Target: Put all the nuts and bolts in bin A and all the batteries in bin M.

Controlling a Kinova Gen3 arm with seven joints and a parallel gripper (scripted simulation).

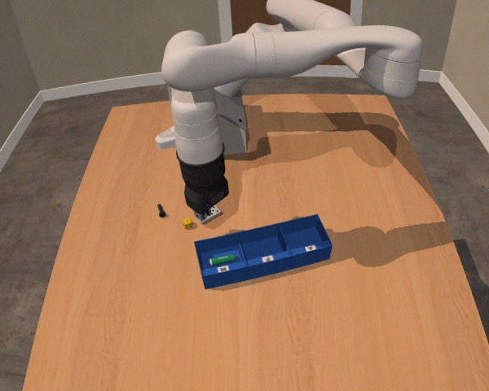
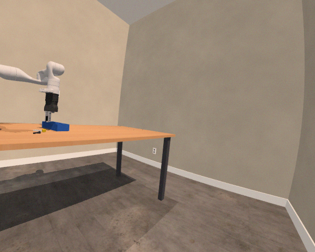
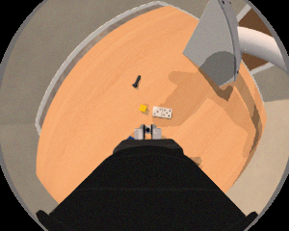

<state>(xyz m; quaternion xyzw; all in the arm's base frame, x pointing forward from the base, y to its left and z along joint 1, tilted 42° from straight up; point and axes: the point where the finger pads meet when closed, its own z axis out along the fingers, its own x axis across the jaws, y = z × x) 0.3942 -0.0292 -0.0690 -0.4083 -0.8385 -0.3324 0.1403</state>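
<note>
My gripper is now 2 cm above the silver nut. Round my hand: yellow die 7 cm below, 4 cm to the right, 3 cm behind; then green battery 8 cm ahead, 6 cm below, 3 cm to the left; then white domino 7 cm below, 5 cm behind, 1 cm to the left.
</note>
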